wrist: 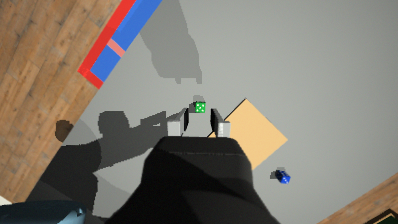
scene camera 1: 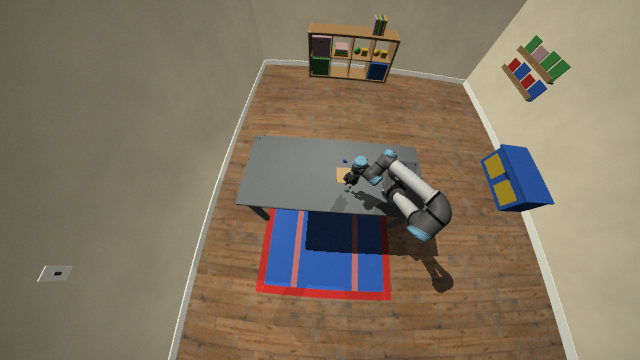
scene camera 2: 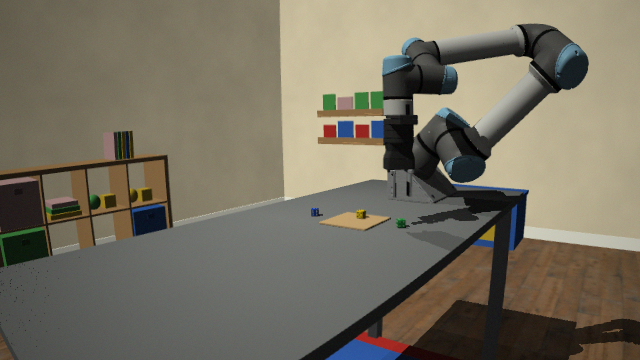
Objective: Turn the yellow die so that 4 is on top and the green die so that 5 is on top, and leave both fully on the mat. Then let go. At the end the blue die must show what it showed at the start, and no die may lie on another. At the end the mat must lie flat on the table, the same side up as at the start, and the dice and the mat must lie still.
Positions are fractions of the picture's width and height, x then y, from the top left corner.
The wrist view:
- my gripper: 0.50,0.52
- tan mat: 0.65,0.62
